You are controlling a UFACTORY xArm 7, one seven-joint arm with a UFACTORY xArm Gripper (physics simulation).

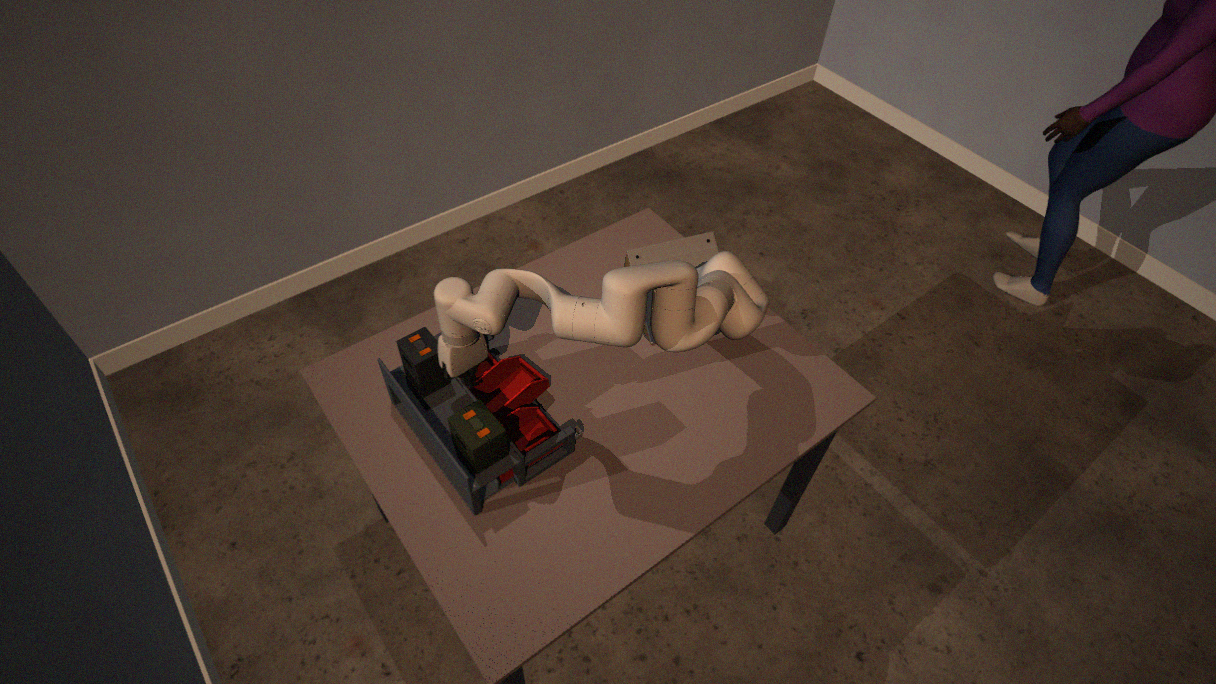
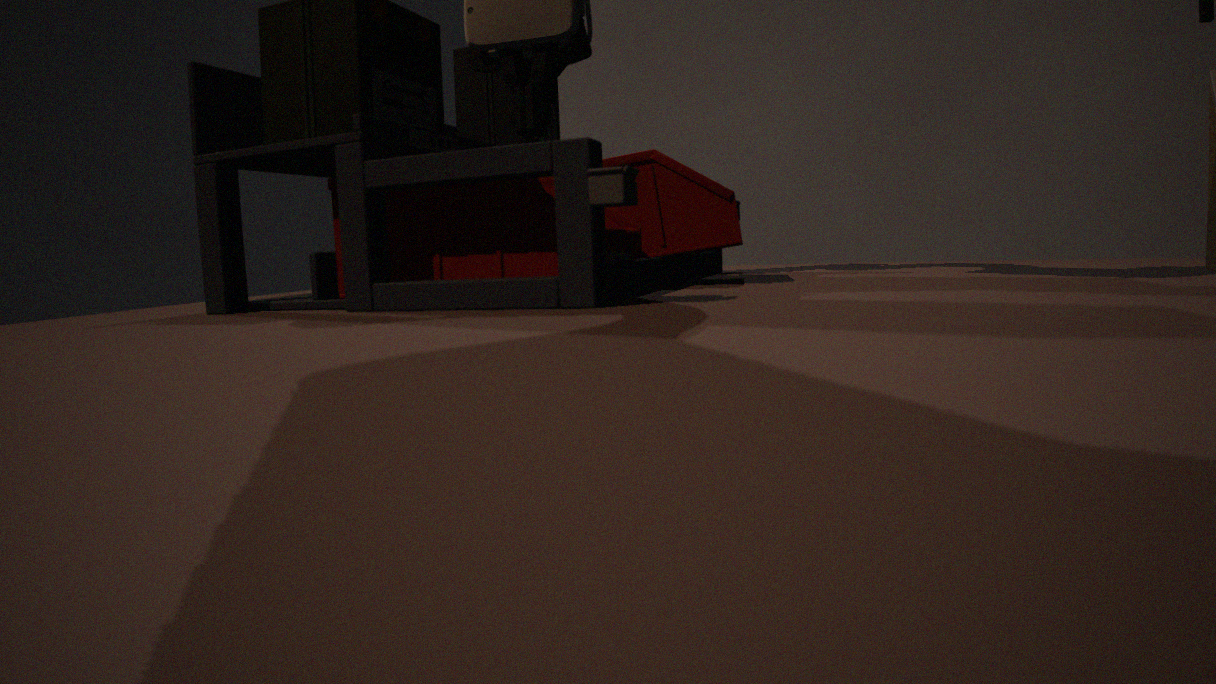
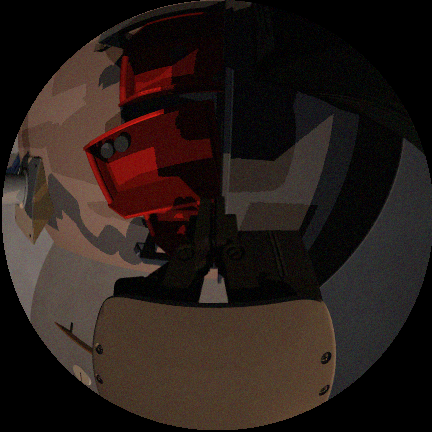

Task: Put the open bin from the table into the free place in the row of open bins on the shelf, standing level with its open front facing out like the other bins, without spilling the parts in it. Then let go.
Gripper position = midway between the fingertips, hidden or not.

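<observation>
There's a shelf back panel (image 2: 226, 112) here, and you'd find that panel (image 3: 376, 157) in image 3 as well. As for the gripper (image 1: 469, 383), it's visible in image 1, and image 3 has the gripper (image 3: 213, 212) too.
</observation>
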